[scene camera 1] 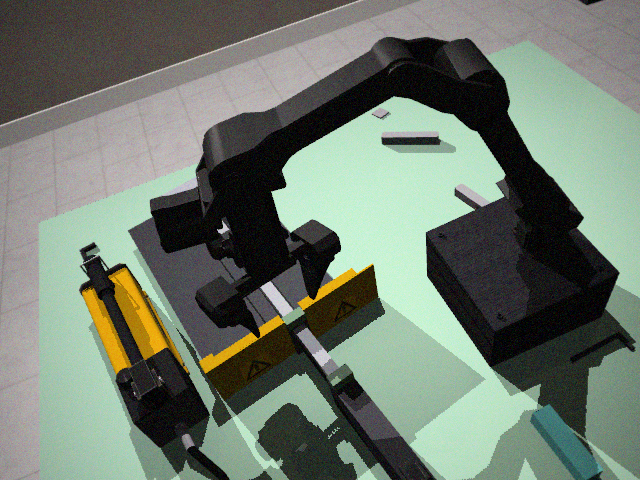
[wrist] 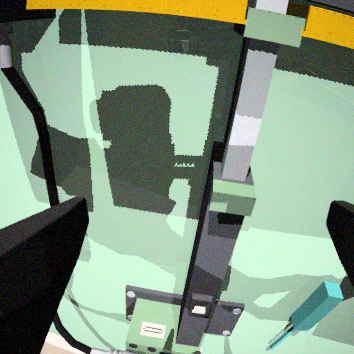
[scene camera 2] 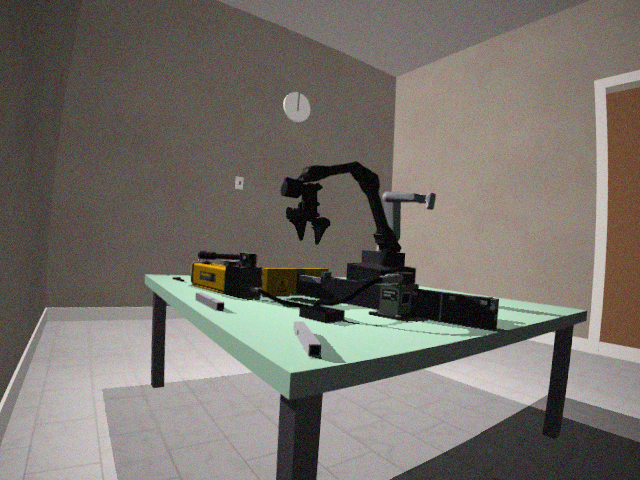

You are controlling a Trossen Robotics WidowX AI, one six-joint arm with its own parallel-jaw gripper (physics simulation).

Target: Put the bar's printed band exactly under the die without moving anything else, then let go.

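Seen in the pictures: gripper, between the fingertips: (scene camera 1: 285, 316) (wrist: 210, 211) (scene camera 2: 309, 242); arm's base, origin of its link: (scene camera 1: 540, 236) (scene camera 2: 388, 265).
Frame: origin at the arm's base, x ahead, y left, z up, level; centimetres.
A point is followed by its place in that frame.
Observation:
A pale grey bar (scene camera 1: 315, 348) @[x 38.2, y 2.3, z -5.0 cm] (wrist: 255, 87) @[x 38.6, y 0.9, z -5.0 cm] runs through a gap in the yellow guard and two green collars, the upper one (scene camera 1: 294, 317) @[x 39.8, y -2.8, z -2.7 cm] (wrist: 275, 27) @[x 39.8, y -3.2, z -2.7 cm] and the lower one (scene camera 1: 339, 377) @[x 36.3, y 9.4, z -2.7 cm] (wrist: 232, 190) @[x 36.5, y 8.2, z -3.2 cm]. Beyond the lower collar is a dark channel (scene camera 1: 374, 426) @[x 34.1, y 17.0, z -4.4 cm] (wrist: 215, 250) @[x 34.1, y 15.8, z -4.4 cm]. A brighter stretch shows on the bar in the wrist view; I cannot tell whether it is the printed band or light. I cannot make out the die. My gripper (scene camera 1: 285, 316) @[x 40.6, y 3.5, z 7.1 cm] (scene camera 2: 309, 241) @[x 40.6, y 3.5, z 7.1 cm] (wrist: 210, 211) @[x 40.6, y 3.5, z 7.1 cm] is open and empty, pointing down high above the table and touching nothing.
The yellow guard (scene camera 1: 248, 356) @[x 48.4, y -0.4, z -5.1 cm] (scene camera 2: 279, 281) @[x 49.4, y -0.1, z -7.2 cm] (wrist: 140, 4) @[x 47.5, y -1.1, z -2.7 cm] stands across the dark base plate (scene camera 1: 180, 289) @[x 57.9, y -19.9, z -7.0 cm]. A yellow and black machine (scene camera 1: 139, 330) @[x 64.6, y -11.1, z -3.6 cm] (scene camera 2: 209, 276) @[x 71.2, y -12.0, z -7.2 cm] with a cable (wrist: 42, 130) @[x 55.7, y 15.1, z -10.8 cm] is beside it. A teal-handled tool (scene camera 1: 566, 441) @[x 10.7, y 25.9, z -9.2 cm] (wrist: 317, 305) @[x 12.3, y 23.8, z -9.3 cm] and loose pale bars (scene camera 1: 409, 137) (scene camera 2: 307, 338) lie around.

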